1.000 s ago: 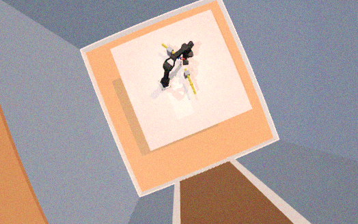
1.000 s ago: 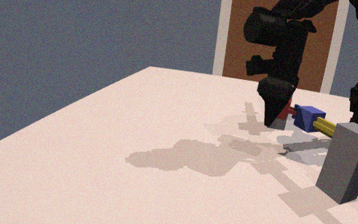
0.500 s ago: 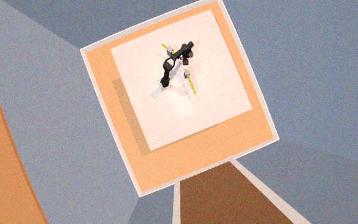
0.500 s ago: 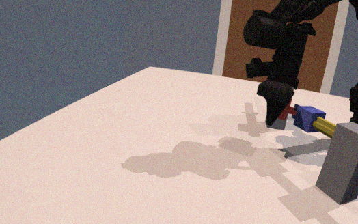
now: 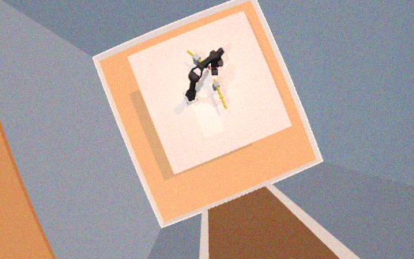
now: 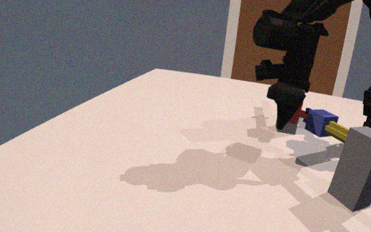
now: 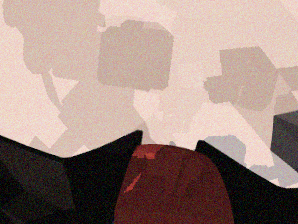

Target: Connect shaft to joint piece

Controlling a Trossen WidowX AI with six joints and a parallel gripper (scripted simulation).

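Right now the red square joint piece is 4 cm above my gripper tip, 2 cm behind it and 1 cm to the left of it.
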